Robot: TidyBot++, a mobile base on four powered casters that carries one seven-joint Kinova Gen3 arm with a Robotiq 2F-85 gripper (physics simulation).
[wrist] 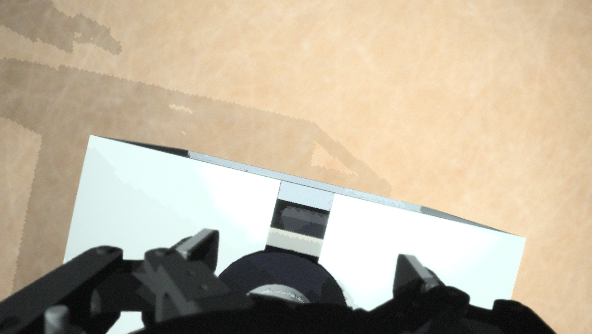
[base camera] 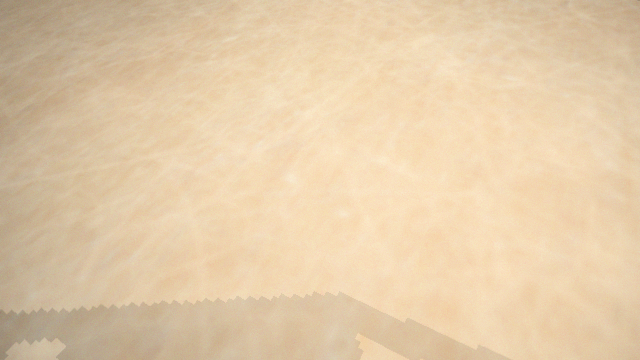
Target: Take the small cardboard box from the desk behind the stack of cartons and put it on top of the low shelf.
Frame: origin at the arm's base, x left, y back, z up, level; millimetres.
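Where they show: gripper, fingertip midpoint: [wrist: 305, 261].
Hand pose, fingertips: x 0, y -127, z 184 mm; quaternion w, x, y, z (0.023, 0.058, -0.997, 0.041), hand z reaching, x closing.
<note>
After its pixels a point has its place.
My gripper [wrist: 305, 261] {x 0, y -127, z 184 mm} is open in the wrist view, with its two dark fingers wide apart and no object between them. It hangs over the white top of the robot's own base. The small cardboard box, the desk, the stack of cartons and the low shelf do not show in either view.
The robot's white base top [wrist: 165, 200] fills the lower middle of the wrist view, with a dark round arm mount [wrist: 285, 267] {x 4, y -65, z 0 mm} on it. Tan floor [base camera: 320, 150] {x 24, y -490, z -397 mm} [wrist: 450, 100] {x -284, y -395, z -397 mm} surrounds it. Shadows lie on the floor at the bottom of the base view and the left of the wrist view.
</note>
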